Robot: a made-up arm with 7 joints. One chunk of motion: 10 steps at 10 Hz.
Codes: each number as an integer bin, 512 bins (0 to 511) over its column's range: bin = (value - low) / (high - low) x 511, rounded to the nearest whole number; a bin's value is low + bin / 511 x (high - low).
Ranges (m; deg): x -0.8..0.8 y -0.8..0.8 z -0.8..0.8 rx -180..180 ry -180..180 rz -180..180
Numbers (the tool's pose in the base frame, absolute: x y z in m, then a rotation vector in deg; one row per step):
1: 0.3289 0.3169 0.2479 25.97 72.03 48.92
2: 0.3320 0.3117 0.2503 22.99 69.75 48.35
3: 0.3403 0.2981 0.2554 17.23 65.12 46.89
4: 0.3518 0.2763 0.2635 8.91 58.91 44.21
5: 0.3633 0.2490 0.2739 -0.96 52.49 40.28
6: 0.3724 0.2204 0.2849 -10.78 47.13 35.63
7: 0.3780 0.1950 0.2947 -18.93 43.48 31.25
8: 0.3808 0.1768 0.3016 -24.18 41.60 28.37
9: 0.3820 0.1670 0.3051 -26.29 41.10 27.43
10: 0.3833 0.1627 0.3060 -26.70 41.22 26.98
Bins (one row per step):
1: 361 357 335 292 358 325
2: 362 355 335 288 355 324
3: 364 351 337 280 348 322
4: 368 344 340 268 339 318
5: 372 335 343 254 330 313
6: 374 326 346 240 322 306
7: 376 318 350 229 317 300
8: 377 312 352 221 315 296
9: 378 309 353 218 314 294
10: 378 307 353 218 314 294

